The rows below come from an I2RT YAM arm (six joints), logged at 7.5 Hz.
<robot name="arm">
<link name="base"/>
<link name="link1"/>
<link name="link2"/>
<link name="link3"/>
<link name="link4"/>
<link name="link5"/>
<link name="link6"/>
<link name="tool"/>
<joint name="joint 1" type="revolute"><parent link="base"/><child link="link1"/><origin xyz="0 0 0.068"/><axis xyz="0 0 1"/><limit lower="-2.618" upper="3.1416"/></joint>
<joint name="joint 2" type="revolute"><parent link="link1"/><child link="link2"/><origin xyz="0.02 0.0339 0.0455"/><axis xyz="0 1 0"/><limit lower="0" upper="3.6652"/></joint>
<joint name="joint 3" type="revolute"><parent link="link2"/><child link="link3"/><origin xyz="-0.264 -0.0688 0"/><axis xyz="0 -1 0"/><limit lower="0" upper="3.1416"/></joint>
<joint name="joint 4" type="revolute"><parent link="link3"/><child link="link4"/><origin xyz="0.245 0.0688 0.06"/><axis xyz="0 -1 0"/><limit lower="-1.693" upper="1.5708"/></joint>
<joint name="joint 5" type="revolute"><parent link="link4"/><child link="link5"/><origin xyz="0.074 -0.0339 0.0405"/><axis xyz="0 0 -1"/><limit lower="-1.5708" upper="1.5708"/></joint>
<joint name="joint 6" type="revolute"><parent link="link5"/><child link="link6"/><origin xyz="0.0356 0 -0.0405"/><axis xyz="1 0 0"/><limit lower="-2.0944" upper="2.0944"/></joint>
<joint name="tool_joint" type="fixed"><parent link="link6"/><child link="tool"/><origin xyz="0 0 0" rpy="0 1.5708 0"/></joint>
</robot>
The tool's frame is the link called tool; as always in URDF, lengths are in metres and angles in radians.
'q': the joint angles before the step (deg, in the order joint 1, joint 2, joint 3, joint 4, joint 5, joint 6). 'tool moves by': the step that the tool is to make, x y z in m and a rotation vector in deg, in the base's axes. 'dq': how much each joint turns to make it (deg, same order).
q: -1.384, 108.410, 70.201, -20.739, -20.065, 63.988
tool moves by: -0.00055, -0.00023, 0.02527, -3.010, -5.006, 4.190
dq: -0.022, -2.959, 1.475, -1.210, 0.157, -5.430
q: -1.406, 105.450, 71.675, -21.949, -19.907, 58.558
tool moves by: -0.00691, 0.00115, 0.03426, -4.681, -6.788, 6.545
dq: 0.134, -4.604, 1.318, -1.871, -0.152, -8.342
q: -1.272, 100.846, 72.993, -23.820, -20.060, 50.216
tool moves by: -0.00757, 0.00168, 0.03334, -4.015, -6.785, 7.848
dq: 0.047, -3.854, 2.137, -2.374, -2.076, -9.059
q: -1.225, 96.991, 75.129, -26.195, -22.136, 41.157
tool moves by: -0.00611, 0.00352, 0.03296, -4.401, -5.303, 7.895
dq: 0.353, -2.318, 4.358, -4.901, -1.976, -9.193
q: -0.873, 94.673, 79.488, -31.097, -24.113, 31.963
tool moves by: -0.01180, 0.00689, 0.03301, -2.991, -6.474, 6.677
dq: 0.894, -3.290, 2.859, -2.537, -2.067, -6.793
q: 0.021, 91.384, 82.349, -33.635, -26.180, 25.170
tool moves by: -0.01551, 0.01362, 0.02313, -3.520, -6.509, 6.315
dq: 2.225, -3.656, 0.445, -0.375, -0.715, -6.073
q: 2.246, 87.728, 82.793, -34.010, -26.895, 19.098
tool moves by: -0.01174, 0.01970, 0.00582, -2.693, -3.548, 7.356
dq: 3.363, -2.020, -0.897, -0.261, -1.303, -5.389
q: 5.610, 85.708, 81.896, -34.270, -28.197, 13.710
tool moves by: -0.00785, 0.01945, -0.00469, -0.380, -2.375, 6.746
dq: 3.311, -1.229, -2.571, 2.168, -2.306, -3.023
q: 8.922, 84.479, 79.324, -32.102, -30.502, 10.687
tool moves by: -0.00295, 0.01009, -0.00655, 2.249, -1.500, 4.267
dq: 1.519, -0.663, -2.857, 4.022, -3.378, -0.055
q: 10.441, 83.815, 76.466, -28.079, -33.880, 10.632
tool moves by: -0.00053, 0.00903, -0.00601, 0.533, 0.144, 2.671
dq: 1.450, 0.378, -1.024, 1.184, -1.313, -0.317
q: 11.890, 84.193, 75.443, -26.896, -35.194, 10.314
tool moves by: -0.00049, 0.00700, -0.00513, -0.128, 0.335, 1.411
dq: 1.196, 0.358, -0.697, 0.581, -0.144, -0.207
